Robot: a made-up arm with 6 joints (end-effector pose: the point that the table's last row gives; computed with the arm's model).
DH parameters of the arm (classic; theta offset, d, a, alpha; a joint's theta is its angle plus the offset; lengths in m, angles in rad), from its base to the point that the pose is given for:
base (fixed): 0.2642 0 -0.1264 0
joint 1: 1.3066 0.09 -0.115 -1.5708
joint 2: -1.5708 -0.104 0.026 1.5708
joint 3: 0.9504 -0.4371 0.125 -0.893
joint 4: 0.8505 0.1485 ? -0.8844
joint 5: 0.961 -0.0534 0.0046 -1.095
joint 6: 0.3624 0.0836 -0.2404 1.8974
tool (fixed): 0.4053 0.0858 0 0
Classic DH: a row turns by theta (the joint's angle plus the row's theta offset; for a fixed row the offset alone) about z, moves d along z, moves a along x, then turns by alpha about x.
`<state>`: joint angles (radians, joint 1 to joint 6).
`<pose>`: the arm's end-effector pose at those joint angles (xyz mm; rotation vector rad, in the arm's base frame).
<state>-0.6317 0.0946 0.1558 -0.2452 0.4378 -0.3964</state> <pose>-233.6 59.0 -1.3 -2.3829 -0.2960 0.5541</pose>
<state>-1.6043 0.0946 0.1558 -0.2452 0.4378 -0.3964</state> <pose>-108.8 111.0 -1.3 -2.1811 0.8277 0.0818</pose>
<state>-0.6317 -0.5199 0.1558 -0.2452 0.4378 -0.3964</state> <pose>-215.9 83.3 86.6 -1.9815 -0.5255 0.0278</pose>
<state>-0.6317 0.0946 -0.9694 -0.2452 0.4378 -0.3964</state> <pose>-180.3 53.3 281.5 -1.3352 0.0596 1.1880</pose>
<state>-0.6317 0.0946 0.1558 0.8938 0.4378 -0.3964</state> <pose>-260.8 180.1 -38.7 3.0330 -0.7263 0.2044</pose>
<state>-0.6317 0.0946 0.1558 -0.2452 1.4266 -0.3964</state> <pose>-283.8 280.2 0.4 -2.1745 0.8491 0.0816</pose>
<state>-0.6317 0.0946 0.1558 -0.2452 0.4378 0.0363</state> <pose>-217.9 126.4 -85.5 -2.2321 -0.2352 0.0571</pose>
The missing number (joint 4, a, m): 0.0358
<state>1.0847 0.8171 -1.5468 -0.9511 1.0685 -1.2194</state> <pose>-90.1 128.2 134.9 0.4220 -0.5078 -2.8214</pose>
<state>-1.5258 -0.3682 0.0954 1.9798 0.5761 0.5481</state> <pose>-7.9 -15.3 8.2 0.9713 -1.3398 1.1674</pose>
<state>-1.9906 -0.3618 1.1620 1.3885 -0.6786 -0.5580</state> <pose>42.6 11.5 22.5 1.3339 -2.1364 -0.0912</pose>
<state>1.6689 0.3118 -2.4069 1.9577 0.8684 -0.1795</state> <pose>-403.4 59.4 356.6 1.2252 1.1640 -0.1115</pose>
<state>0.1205 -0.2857 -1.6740 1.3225 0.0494 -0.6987</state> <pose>50.1 -8.3 532.0 1.6507 0.8325 -2.3393</pose>
